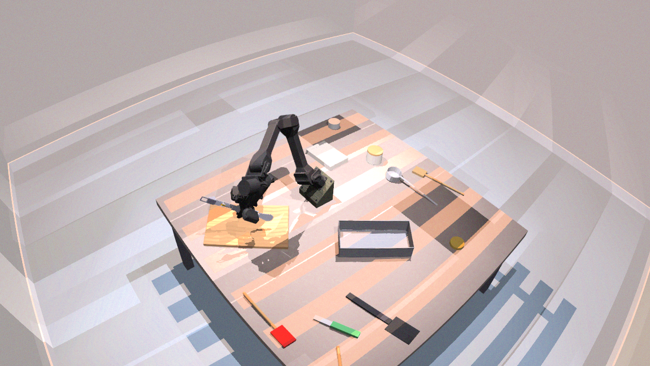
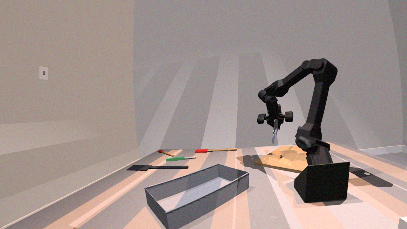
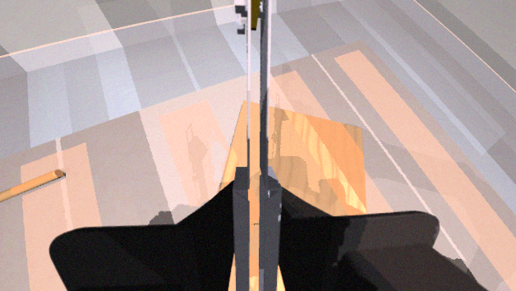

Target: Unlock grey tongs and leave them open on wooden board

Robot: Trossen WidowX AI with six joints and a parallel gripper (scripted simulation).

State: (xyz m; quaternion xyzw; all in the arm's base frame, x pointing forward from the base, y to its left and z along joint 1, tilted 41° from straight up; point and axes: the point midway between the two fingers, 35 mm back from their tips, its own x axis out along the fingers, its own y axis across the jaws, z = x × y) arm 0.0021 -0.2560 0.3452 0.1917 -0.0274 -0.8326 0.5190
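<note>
Right now the wooden board is 50 mm behind my gripper tip, 70 mm to the left of it and 140 mm below it. Round my gripper tip: grey roasting tin (390 mm ahead, 400 mm to the left, 120 mm below); then red spatula (390 mm ahead, 180 mm to the right, 140 mm below); then yellow lock piece (20 mm behind, 50 mm to the right, 80 mm above).
</note>
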